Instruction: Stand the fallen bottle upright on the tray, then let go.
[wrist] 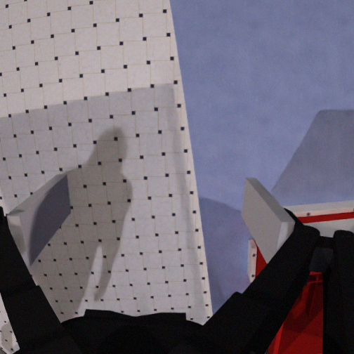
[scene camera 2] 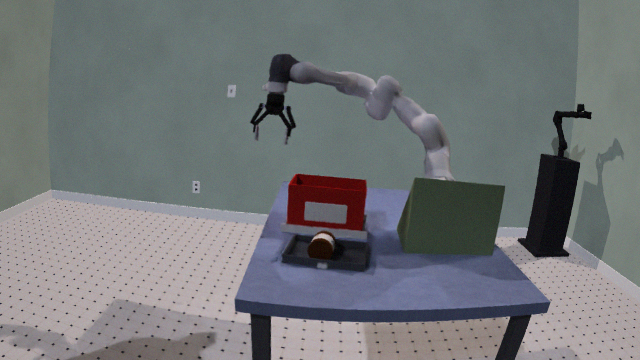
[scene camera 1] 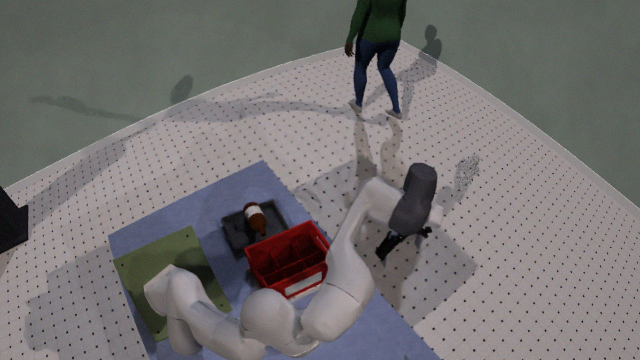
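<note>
A brown bottle (scene camera 1: 255,218) (scene camera 2: 321,246) with a white label lies on its side on the dark tray (scene camera 1: 278,218) (scene camera 2: 345,263). In the scene camera 1 view its neck points towards the red crate; in the scene camera 2 view its base faces the camera. My gripper (scene camera 1: 404,243) (scene camera 2: 271,137) (wrist: 155,195) is open and empty, its fingers pointing down. It hangs high, well above the level of the crate, and out beyond the table's side edge, away from the bottle. The bottle and tray do not show in the wrist view.
A red divided crate (scene camera 1: 304,284) (scene camera 2: 326,212) (wrist: 300,332) stands right beside the tray. A green block (scene camera 1: 175,250) (scene camera 2: 452,217) stands on the other side of the blue table (scene camera 2: 390,295). A person (scene camera 1: 382,25) is on the floor beyond. A black pedestal (scene camera 2: 552,205) stands apart.
</note>
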